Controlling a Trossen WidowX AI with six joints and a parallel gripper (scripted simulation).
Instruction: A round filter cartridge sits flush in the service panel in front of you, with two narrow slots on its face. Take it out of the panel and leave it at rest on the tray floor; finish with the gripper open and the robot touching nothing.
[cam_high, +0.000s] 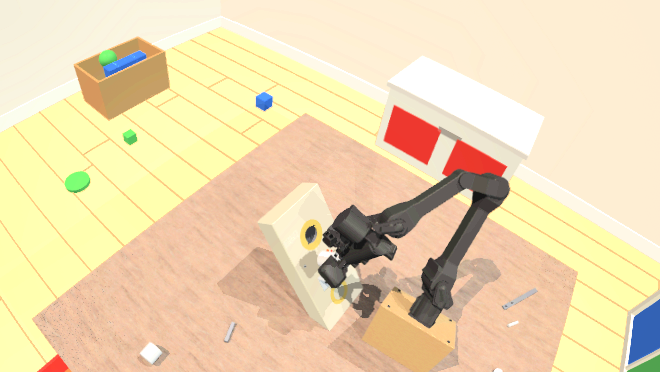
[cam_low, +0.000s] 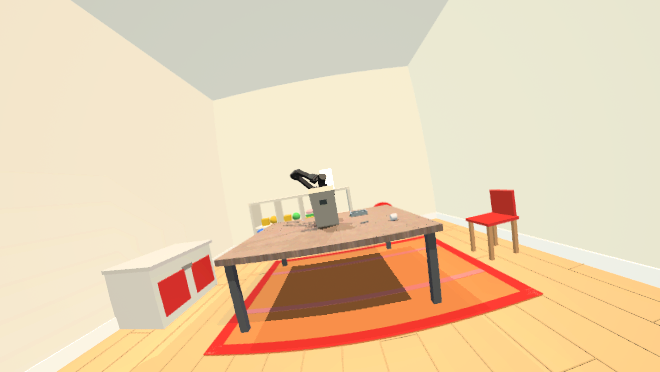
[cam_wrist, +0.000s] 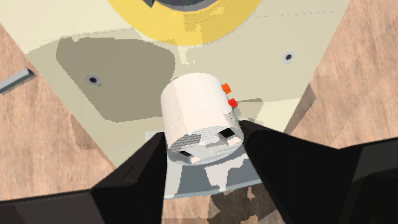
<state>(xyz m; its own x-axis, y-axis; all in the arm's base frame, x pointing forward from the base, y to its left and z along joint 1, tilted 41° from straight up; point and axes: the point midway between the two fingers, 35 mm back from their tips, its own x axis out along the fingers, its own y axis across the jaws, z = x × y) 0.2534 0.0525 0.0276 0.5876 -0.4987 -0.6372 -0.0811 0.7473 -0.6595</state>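
Right now my gripper tip is 40 mm short of the cream panel and 30 mm above it. Also, from my gripper tip: white round filter cartridge (right at my gripper tip); then grey tray (360 mm behind, 250 mm to the left, 170 mm below).
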